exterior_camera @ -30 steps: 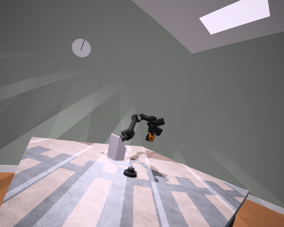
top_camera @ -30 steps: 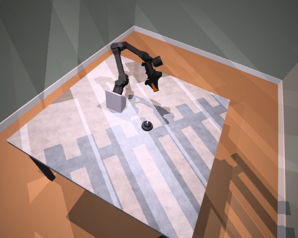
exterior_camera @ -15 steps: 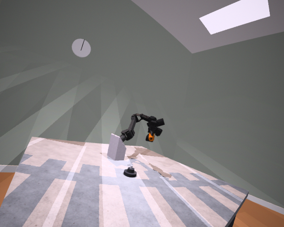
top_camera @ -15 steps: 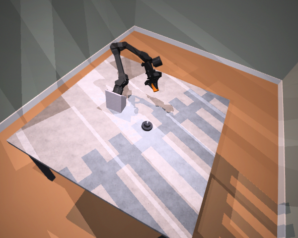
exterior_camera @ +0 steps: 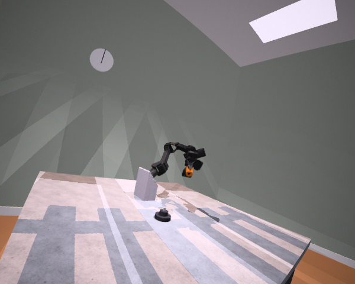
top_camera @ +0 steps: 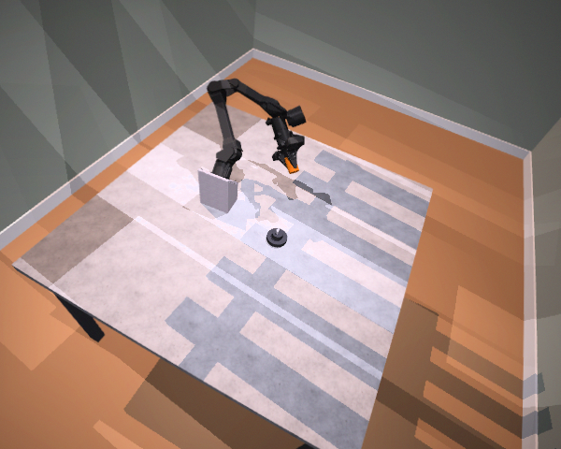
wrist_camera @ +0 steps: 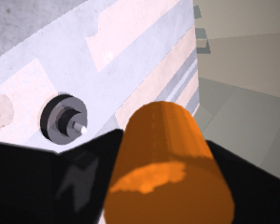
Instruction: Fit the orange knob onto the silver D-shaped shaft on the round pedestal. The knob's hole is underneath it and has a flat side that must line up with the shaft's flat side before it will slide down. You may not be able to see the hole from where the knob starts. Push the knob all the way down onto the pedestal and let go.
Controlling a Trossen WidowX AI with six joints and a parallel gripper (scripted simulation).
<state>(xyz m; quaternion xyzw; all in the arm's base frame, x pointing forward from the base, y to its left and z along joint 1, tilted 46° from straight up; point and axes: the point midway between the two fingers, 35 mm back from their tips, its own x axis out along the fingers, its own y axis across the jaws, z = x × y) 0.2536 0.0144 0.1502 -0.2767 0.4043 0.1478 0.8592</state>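
Right now my gripper tip is 2 cm to the right of the orange knob, 2 cm below it and 2 cm past it. The rest, counted from my gripper tip: round pedestal 21 cm below, 15 cm to the right, 4 cm ahead.
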